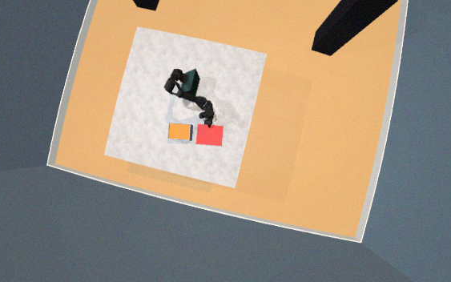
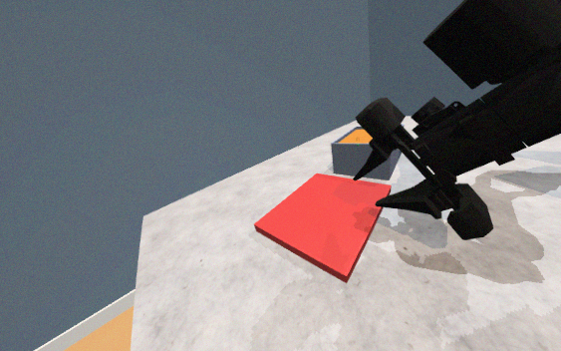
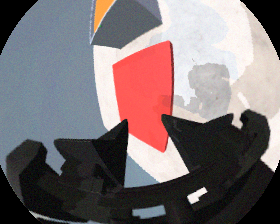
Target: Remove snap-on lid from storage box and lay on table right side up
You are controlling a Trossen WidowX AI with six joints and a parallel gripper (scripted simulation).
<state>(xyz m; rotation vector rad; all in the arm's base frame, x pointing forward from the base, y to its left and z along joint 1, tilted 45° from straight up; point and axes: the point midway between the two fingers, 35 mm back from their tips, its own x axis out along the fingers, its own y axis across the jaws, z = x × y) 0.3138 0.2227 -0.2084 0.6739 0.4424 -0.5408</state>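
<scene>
Now: the red lid 7 cm ahead of my gripper tip, 1 cm to the left of it and 5 cm below it. The rest, counted from my gripper tip: storage box 12 cm ahead, 24 cm to the right, 2 cm below.
</scene>
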